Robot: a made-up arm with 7 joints. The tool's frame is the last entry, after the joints.
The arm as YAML. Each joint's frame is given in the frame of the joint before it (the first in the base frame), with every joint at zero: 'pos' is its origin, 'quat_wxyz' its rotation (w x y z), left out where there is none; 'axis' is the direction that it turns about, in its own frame. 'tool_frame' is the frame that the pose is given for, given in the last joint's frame.
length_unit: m
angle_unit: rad
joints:
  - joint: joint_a
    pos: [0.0, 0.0, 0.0]
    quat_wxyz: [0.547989, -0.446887, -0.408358, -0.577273]
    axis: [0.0, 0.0, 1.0]
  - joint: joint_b
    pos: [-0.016, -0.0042, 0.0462]
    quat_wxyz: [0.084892, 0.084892, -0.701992, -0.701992]
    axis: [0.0, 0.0, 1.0]
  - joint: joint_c
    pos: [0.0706, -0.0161, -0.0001]
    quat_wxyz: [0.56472, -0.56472, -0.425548, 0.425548]
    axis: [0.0, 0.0, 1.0]
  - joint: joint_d
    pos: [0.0, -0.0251, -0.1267]
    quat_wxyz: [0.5, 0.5, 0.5, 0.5]
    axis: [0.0, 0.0, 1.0]
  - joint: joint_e
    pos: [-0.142, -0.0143, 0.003]
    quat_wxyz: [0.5, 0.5, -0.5, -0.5]
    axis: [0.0, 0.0, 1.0]
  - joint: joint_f
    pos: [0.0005, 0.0, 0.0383]
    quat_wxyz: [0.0, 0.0, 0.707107, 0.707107]
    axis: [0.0, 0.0, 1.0]
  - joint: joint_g
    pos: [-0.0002, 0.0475, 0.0]
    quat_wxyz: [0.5, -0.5, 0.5, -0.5]
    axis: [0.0, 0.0, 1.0]
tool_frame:
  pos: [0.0, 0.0, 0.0]
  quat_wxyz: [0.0, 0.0, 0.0, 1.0]
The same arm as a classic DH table. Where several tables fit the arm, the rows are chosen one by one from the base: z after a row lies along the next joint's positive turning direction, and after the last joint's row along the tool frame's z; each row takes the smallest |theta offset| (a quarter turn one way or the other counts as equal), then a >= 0, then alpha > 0; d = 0 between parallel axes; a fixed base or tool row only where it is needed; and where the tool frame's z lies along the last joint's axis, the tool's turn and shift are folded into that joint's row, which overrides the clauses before.
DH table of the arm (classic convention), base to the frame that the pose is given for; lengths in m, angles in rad. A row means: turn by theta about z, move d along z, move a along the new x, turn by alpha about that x. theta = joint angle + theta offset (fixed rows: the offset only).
base (fixed): a 0; alpha -1.3004; d 0; theta0 -0.071
joint_a: a -0.0165; alpha -1.5708; d 0.0462; theta0 -1.3111
joint_b: a -0.004; alpha 1.5708; d -0.0004; theta0 1.2915
joint_c: a 0.0251; alpha -1.5708; d -0.199; theta0 1.5708
joint_d: a 0.0143; alpha 1.5708; d 0.003; theta0 1.5708
joint_e: a 0.0005; alpha -1.5708; d 0.1803; theta0 0
joint_f: a 0.0475; alpha 1.5708; d 0; theta0 -1.5708
joint_g: a 0; alpha 0; d -0.0002; theta0 0

